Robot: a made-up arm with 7 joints. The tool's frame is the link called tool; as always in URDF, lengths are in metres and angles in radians. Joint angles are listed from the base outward. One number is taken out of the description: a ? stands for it. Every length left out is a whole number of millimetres.
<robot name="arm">
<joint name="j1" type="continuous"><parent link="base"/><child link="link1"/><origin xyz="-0.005 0.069 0.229" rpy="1.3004 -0.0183 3.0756"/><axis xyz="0 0 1"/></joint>
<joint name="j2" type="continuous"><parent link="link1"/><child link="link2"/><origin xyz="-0.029 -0.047 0" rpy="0.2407 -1.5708 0"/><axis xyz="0 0 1"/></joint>
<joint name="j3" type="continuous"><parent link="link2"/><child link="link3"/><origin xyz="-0.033 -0.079 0" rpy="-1.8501 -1.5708 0"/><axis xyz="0 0 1"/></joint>
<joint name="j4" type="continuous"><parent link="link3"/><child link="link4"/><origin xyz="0.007 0.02 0" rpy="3.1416 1.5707 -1.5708"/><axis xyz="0 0 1"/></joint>
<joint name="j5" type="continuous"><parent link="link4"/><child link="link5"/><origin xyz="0.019 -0.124 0" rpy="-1.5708 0 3.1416"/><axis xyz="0 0 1"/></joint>
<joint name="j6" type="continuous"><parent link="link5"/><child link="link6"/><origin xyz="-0.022 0.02 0" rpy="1.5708 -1.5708 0"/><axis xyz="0 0 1"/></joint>
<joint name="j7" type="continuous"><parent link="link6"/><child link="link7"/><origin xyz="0.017 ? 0" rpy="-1.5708 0 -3.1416"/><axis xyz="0 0 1"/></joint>
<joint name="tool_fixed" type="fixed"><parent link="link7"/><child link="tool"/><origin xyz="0.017 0.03 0" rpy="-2.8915 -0.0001 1.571"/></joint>
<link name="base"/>
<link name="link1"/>
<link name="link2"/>
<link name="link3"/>
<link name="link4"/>
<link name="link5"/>
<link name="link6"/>
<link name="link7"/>
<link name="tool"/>
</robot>
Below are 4 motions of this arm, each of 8 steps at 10 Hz.
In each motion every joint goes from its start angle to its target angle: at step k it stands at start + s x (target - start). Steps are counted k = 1, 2, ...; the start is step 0. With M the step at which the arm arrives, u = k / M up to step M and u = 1 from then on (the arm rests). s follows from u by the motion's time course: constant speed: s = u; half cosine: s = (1 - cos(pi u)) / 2; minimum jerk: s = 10 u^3 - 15 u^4 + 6 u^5.
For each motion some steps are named. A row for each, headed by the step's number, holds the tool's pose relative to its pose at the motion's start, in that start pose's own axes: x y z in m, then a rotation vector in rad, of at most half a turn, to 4 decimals.
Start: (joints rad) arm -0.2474 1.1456 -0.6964 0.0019 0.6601 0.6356 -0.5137
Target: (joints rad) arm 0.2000 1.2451 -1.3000 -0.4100 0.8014 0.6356 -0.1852
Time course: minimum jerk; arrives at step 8
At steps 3, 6, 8:
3: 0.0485 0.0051 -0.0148 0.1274 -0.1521 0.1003
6: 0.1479 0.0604 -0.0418 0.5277 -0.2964 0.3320
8: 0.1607 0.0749 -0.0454 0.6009 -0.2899 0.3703

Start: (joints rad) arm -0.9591 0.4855 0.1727 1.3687 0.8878 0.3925 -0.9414
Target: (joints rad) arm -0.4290 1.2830 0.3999 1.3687 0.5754 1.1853 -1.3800
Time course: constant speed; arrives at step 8
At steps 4, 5, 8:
4: -0.0565 0.0309 0.0919 -0.2563 0.7844 -0.1132
5: -0.0657 0.0468 0.1145 -0.2803 0.9685 -0.1633
8: -0.0793 0.1112 0.1696 -0.2396 1.4591 -0.3685

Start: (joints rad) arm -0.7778 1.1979 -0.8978 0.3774 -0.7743 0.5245 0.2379
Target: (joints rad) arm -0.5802 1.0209 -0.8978 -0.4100 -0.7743 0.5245 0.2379
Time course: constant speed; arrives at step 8
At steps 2, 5, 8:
2: 0.0275 0.0186 -0.0122 0.1263 0.0156 0.1816
5: 0.0578 0.0567 -0.0279 0.3191 0.0652 0.4459
8: 0.0720 0.1023 -0.0392 0.5181 0.1453 0.6953

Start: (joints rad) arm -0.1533 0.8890 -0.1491 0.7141 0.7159 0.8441 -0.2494
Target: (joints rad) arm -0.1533 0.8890 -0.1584 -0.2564 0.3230 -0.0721 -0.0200
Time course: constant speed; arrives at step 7
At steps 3, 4, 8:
3: -0.0251 0.0505 -0.0435 0.7704 0.0812 -0.2166
4: -0.0314 0.0705 -0.0511 1.0296 0.1082 -0.3006
8: -0.0420 0.1309 -0.0542 1.8134 0.1983 -0.5667

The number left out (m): -0.041
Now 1 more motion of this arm.
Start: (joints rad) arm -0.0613 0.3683 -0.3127 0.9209 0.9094 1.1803 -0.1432
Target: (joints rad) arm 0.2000 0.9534 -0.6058 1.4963 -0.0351 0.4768 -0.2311
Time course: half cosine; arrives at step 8
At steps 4, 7, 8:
4: 0.0271 -0.0249 0.0838 -0.1348 0.0150 0.3400
7: 0.0165 -0.0295 0.1640 -0.3181 0.2235 0.4120
8: 0.0143 -0.0291 0.1703 -0.3322 0.2437 0.4036

